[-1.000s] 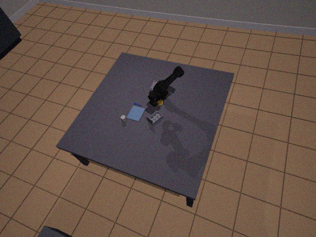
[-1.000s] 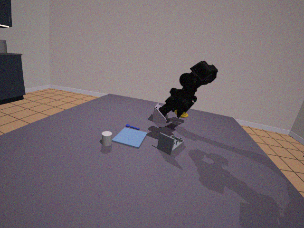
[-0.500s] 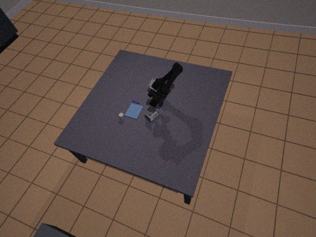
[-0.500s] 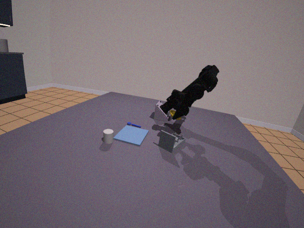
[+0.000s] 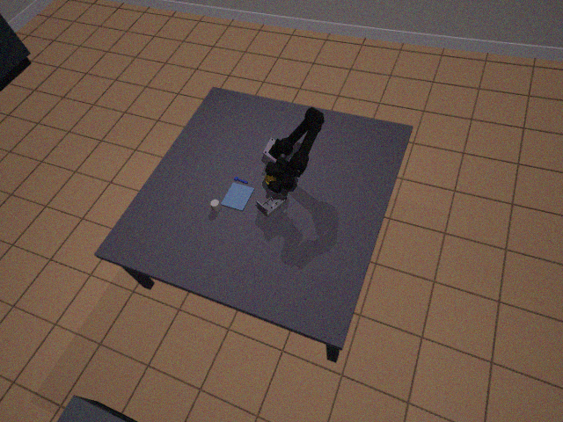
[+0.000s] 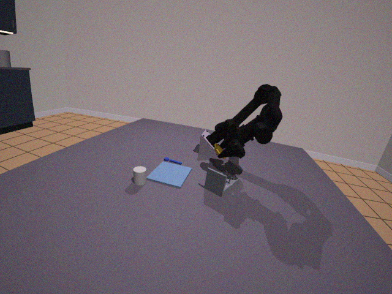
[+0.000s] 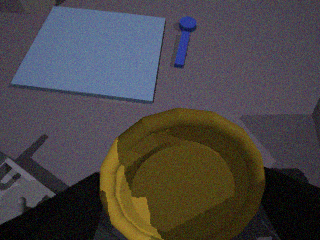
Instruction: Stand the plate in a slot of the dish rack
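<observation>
Right now the grey dish rack is 9 cm ahead of my gripper tip, 5 cm to the left of it and 6 cm below it. The rest, counted from my gripper tip: white cup: 21 cm ahead, 22 cm to the right, 6 cm below; then light blue mat: 11 cm ahead, 15 cm to the right, 8 cm below; then yellow plate: 1 cm above.
</observation>
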